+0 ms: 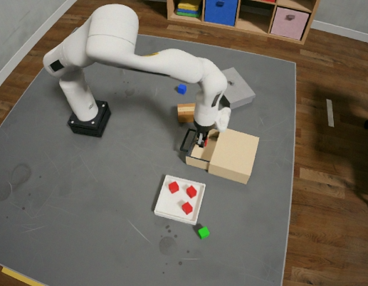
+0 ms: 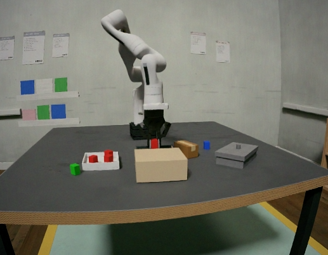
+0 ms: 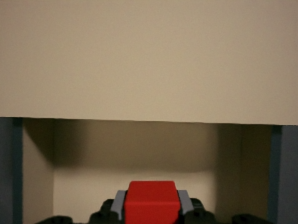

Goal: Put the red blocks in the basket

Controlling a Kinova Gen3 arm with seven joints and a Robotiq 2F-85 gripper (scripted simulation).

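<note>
The white basket lies 2 cm ahead of my hand, 22 cm to the right of it and 7 cm below it. Round my hand: cardboard box: 11 cm behind, 14 cm to the left, 5 cm below; then green block: 14 cm ahead, 29 cm to the right, 7 cm below; then light wooden cabinet: 7 cm ahead, 1 cm to the left, 5 cm below.
</note>
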